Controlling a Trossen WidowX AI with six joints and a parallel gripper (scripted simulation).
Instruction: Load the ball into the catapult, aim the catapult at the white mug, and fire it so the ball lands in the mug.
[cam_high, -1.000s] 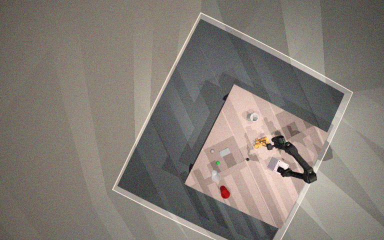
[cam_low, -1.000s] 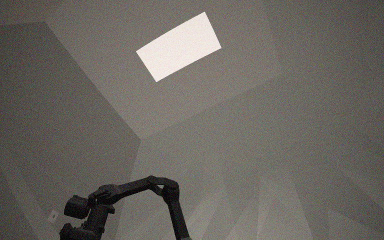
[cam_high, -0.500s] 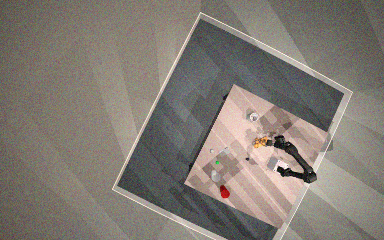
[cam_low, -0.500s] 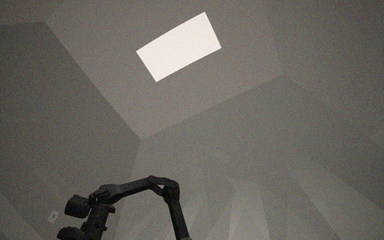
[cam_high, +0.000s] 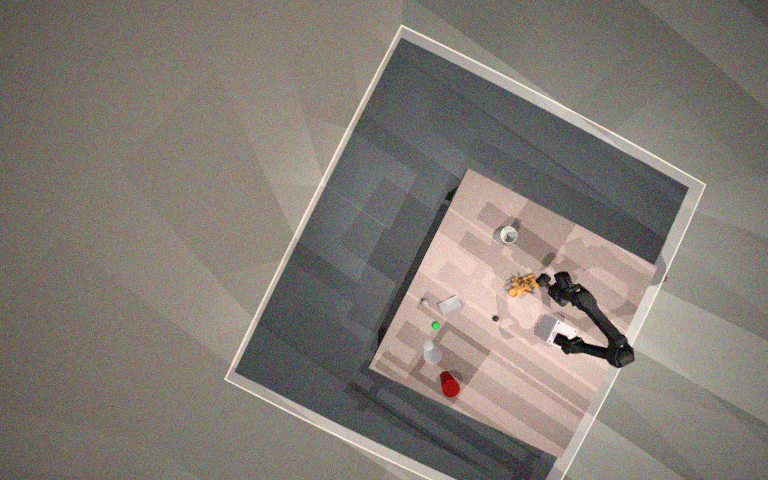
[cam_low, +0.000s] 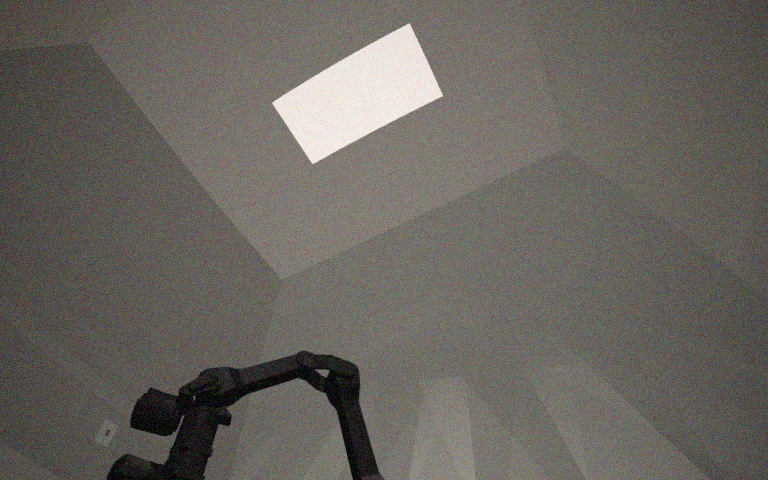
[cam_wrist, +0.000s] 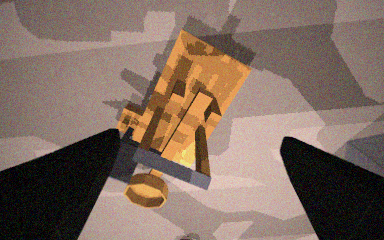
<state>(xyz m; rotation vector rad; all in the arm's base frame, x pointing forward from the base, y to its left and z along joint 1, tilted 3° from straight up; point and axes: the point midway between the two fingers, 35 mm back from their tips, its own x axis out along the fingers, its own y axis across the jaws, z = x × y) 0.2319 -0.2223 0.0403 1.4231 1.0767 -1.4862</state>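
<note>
The catapult frame is 30 mm ahead of my gripper tip, 30 mm to the left of it and 50 mm below it. Round my gripper tip: orange wooden catapult: 60 mm ahead, 40 mm to the left, 80 mm below; then white mug: 260 mm ahead, 180 mm to the right, 100 mm below; then dark ball: 90 mm ahead, 270 mm to the left, 110 mm below.
</note>
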